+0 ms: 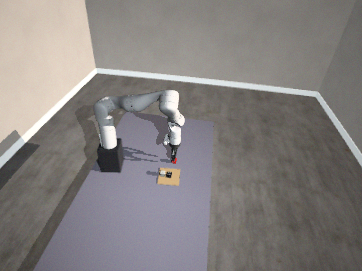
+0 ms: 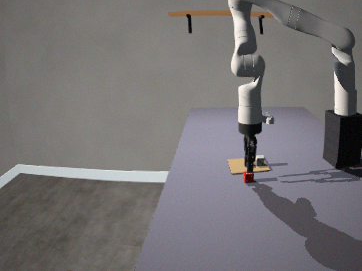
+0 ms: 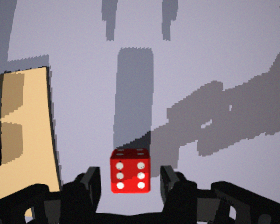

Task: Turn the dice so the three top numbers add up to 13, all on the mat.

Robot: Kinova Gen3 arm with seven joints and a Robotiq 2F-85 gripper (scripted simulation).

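Right now the red die is 4 cm below my hand. Also, from my hand: black die 1 cm behind, 14 cm to the right, 4 cm below; then tan mat 1 cm behind, 14 cm to the right, 5 cm below; then white die 5 cm behind, 14 cm to the right, 4 cm below.
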